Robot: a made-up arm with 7 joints.
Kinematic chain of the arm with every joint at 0, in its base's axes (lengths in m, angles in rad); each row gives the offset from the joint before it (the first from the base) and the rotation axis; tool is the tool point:
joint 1: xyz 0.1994 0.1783 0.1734 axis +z
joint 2: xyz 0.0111 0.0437 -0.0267 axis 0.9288 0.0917 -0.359
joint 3: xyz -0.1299 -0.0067 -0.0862 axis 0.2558 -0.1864 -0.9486
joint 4: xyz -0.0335 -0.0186 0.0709 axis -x
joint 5: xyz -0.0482 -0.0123 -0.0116 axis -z
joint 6: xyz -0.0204 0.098 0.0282 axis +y
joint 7: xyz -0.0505 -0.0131 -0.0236 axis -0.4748 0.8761 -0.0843
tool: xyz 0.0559 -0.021 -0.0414
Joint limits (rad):
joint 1: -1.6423..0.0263
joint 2: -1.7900..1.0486
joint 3: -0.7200..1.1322
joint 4: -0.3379..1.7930
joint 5: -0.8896..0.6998
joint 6: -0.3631..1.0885
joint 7: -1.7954..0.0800
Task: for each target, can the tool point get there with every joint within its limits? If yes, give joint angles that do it. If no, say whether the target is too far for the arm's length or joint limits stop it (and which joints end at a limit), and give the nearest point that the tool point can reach.
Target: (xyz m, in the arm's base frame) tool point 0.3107 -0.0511 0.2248
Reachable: no: joint limits stop it (at a limit: joint 1, joint 3, joint 4, joint 5) | nearest point 0.1222 0.0699 0.2385 | short by 0.224 m
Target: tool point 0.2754 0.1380 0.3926
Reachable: no: joint limits stop it (at a limit: joint 1, joint 2, joint 3, joint 4, joint 5, joint 7) | nearest point 0.1424 0.1325 0.3037 | short by 0.160 m
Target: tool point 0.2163 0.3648 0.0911
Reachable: yes | joints -1.3297 -0.2359 0.2766 0.3183 0.2095 0.0654 -0.7629
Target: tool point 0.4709 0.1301 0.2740
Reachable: no: joint limits stop it (at a limit: joint 1, joint 2, joint 3, joint 6, joint 7) | nearest point 0.4023 0.2524 0.2431 | short by 0.144 m
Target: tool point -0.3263 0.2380 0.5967
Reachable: no: too far | nearest point -0.0376 0.2052 0.3121 | short by 0.407 m
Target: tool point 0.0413 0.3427 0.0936
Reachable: yes | joints -0.8345 -0.6295 -0.0028 -0.0937 -0.0493 0.4939 -0.3654
